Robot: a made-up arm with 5 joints.
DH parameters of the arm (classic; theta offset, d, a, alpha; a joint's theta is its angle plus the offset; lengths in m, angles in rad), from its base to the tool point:
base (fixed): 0 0 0.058 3.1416
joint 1: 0 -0.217 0.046 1.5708
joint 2: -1.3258 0 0.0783 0
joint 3: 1.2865 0 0.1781 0
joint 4: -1.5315 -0.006 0 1.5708
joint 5: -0.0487 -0.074 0 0
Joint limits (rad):
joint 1: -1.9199..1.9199
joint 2: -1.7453..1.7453
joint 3: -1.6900..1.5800
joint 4: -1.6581..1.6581
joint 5: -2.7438..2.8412
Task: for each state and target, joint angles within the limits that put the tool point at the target. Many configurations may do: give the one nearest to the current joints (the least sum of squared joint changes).
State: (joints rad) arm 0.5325 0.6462 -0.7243 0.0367 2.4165
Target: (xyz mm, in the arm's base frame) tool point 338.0 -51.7 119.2
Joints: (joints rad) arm 0.1615 0.5188 0.0250 0.6301 2.4165
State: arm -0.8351 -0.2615 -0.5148 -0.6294 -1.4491
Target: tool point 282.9 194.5 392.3
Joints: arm -0.7332 0.1059 -0.3560 -0.5092 -1.4491
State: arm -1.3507 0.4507 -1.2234 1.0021 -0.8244
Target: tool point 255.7 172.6 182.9
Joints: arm -0.7406 0.5426 -0.4067 1.6581 -0.8244
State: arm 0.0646 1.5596 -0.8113 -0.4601 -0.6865
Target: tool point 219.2 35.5 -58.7
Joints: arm -0.2531 1.7453 -0.2172 -0.4173 -0.6865
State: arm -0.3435 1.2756 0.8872 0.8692 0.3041
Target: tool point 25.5 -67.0 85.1
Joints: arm -1.0385 1.4231 0.9590 0.8045 0.3041
